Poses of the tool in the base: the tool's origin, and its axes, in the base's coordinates. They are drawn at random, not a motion.
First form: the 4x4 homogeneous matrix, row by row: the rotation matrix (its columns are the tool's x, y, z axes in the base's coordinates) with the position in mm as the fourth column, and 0 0 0 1 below. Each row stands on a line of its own.
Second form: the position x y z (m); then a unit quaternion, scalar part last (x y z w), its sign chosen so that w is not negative. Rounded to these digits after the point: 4 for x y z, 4 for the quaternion. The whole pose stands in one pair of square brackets.
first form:
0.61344 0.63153 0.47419 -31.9
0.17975 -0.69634 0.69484 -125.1
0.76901 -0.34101 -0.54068 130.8
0 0 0 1
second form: [-0.0319 -0.1251 0.1308 -0.8442 -0.2403 -0.3682 0.3068]
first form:
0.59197 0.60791 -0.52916 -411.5
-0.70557 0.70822 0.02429 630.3
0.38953 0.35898 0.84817 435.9
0 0 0 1
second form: [-0.4115 0.6303 0.4359 0.0943 -0.2589 -0.3701 0.8872]
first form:
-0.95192 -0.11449 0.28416 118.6
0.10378 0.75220 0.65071 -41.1
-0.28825 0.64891 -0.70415 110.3
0 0 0 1
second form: [0.1186 -0.0411 0.1103 -0.0029 0.9231 0.3520 0.1550]
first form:
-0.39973 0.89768 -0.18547 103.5
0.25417 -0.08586 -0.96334 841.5
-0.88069 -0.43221 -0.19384 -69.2
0 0 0 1
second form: [0.1035 0.8415 -0.0692 0.4690 0.6139 -0.5683 0.2831]
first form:
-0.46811 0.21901 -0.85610 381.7
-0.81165 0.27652 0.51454 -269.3
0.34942 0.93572 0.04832 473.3
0 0 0 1
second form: [0.3817 -0.2693 0.4733 0.2275 -0.6512 -0.5568 0.4628]
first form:
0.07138 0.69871 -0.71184 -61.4
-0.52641 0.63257 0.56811 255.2
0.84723 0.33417 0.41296 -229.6
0 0 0 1
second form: [-0.0614 0.2552 -0.2296 -0.0804 -0.5358 -0.4210 0.7275]
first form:
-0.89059 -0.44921 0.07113 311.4
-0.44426 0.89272 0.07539 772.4
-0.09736 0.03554 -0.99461 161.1
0 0 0 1
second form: [0.3114 0.7724 0.1611 -0.2298 0.9718 0.0285 0.0433]
